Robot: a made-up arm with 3 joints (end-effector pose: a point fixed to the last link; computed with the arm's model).
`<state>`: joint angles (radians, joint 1 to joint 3).
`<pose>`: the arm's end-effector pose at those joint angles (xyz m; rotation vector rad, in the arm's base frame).
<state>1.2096 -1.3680 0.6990</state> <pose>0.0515 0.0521 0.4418 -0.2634 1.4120 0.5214</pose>
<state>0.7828 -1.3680 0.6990</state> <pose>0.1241 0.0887 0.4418 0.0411 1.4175 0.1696</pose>
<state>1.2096 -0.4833 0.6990</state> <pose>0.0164 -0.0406 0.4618 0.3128 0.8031 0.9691</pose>
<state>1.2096 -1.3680 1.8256</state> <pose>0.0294 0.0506 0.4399 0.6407 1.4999 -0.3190</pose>
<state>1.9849 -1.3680 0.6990</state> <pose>-0.0185 -0.0750 0.4418 -0.8232 1.2785 1.1492</pose>
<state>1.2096 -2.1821 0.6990</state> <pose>0.0679 0.0957 0.3607 -0.8212 1.8518 -0.0079</pose>
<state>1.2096 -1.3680 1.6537</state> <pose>0.0327 0.0492 0.4399 0.5038 1.5087 -0.1875</pose>
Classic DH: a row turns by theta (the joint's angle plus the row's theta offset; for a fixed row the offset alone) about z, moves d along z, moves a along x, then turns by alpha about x. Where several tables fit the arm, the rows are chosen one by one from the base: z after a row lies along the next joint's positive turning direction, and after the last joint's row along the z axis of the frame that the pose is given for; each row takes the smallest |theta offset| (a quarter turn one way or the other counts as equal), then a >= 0, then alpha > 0; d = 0 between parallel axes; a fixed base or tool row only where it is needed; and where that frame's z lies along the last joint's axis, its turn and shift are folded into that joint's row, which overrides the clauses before.
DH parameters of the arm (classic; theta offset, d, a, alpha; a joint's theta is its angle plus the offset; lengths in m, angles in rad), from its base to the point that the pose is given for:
base (fixed): -0.5134 0 0.1977 0
joint 1: 0.5134 0.3472 0.0262 1.5708
joint 2: 1.5708 -0.1832 0.0995 1.5708
joint 3: 1.5708 -0.0784 0.0206 1.5708
tool (fixed): 1.5708 0.0027 0 0

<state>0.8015 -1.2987 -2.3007</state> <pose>0.1086 0.1232 0.4531 -2.2850 -0.1683 1.8951</pose>
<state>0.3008 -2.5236 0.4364</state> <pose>0.2615 0.1017 0.3166 -0.1948 2.4375 -0.4181</pose>
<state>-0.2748 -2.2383 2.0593</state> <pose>0.3563 0.0489 0.3592 1.2705 1.1938 -2.3261</pose>
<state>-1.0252 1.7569 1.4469</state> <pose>0.3050 0.0272 0.2555 0.1925 -1.6023 0.4726</pose>
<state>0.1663 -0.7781 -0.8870</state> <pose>0.1956 0.0815 0.4857 -0.9033 0.6570 0.4933</pose>
